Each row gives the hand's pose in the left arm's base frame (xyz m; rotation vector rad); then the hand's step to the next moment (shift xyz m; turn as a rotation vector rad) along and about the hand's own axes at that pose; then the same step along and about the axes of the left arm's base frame.
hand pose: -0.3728 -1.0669 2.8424 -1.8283 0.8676 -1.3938
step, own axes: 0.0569 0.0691 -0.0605 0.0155 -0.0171 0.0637
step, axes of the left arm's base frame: -0.0544 -0.0921 -0.0148 0.0670 0.0040 0.0093
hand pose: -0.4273 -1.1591 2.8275 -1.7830 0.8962 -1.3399
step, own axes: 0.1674 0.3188 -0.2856 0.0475 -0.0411 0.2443
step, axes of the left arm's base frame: -0.2746 -0.3413 -0.1390 0.2517 0.0134 0.0090
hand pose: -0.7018 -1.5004 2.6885 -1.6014 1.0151 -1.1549
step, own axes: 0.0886 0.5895 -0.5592 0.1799 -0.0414 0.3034
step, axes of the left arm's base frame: -0.5877 -0.3501 -0.4473 0.3394 -0.1001 0.0307
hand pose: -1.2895 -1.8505 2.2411 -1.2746 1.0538 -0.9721
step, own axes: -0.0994 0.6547 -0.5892 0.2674 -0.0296 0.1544
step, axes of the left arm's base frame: -0.6036 -0.0103 -0.6490 0.2170 -0.2213 0.0127
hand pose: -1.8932 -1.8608 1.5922 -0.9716 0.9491 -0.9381
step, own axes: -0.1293 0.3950 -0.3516 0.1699 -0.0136 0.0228
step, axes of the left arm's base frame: -0.2871 0.1477 -0.4383 0.0686 -0.1568 -0.0171
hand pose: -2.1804 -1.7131 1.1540 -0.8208 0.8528 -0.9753
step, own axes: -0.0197 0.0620 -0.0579 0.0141 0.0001 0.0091
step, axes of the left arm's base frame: -0.0357 0.0277 -0.0745 0.0125 -0.0112 0.0006
